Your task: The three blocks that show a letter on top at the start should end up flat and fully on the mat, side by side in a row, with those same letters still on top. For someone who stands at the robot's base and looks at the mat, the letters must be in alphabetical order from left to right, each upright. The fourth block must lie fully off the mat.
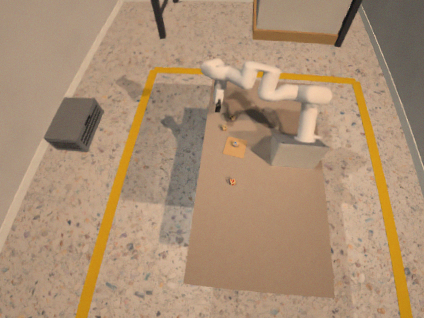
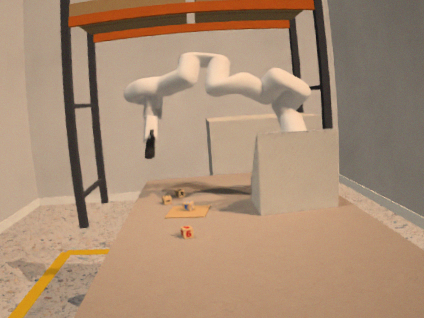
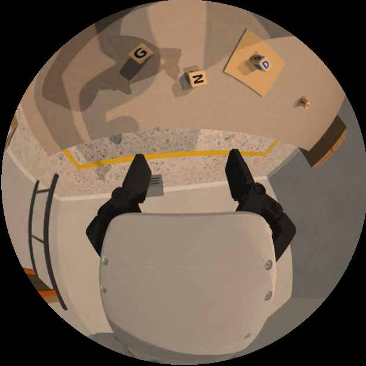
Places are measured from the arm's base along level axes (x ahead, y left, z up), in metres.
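Where they show: gripper, between the fingertips: (image 1: pixel 216 107) (image 2: pixel 149 157); arm's base, origin of its link: (image 1: pixel 304 139) (image 2: pixel 301 156).
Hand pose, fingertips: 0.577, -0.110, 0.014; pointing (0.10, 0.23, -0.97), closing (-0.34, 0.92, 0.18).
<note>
Each offset is from my fingertips to the top centre of the thing, as dx, dy, dz. Level surfaces: height alone.
My gripper (image 1: pixel 218 109) (image 2: pixel 150 156) (image 3: pixel 186 160) is open and empty, high above the table's far left part, away from the blocks. A block with black G {-0.095, -0.072, -0.150} (image 1: pixel 232 118) (image 2: pixel 180 193) (image 3: pixel 140 53) and a block with black N {-0.062, +0.034, -0.150} (image 1: pixel 224 128) (image 2: pixel 167 200) (image 3: pixel 198 79) lie apart, off the mat. A block with blue D {-0.166, +0.150, -0.146} (image 1: pixel 235 143) (image 2: pixel 189 205) (image 3: pixel 261 63) sits on the orange-tan mat {-0.165, +0.160, -0.176} (image 1: pixel 235 152) (image 2: pixel 172 214) (image 3: pixel 240 70). A block with red marks {-0.203, +0.418, -0.150} (image 1: pixel 232 181) (image 2: pixel 187 232) (image 3: pixel 305 103) lies off the mat, a red 6 on its side; its top is too small to read.
The arm stands on a grey base box (image 1: pixel 300 154) (image 2: pixel 295 172) right of the mat. The brown table top {dz -0.180} (image 1: pixel 260 225) (image 2: pixel 260 265) carries the blocks and mat. A grey slatted box (image 1: pixel 75 122) stands on the floor at left. A shelf rack (image 2: pixel 70 100) stands behind the table.
</note>
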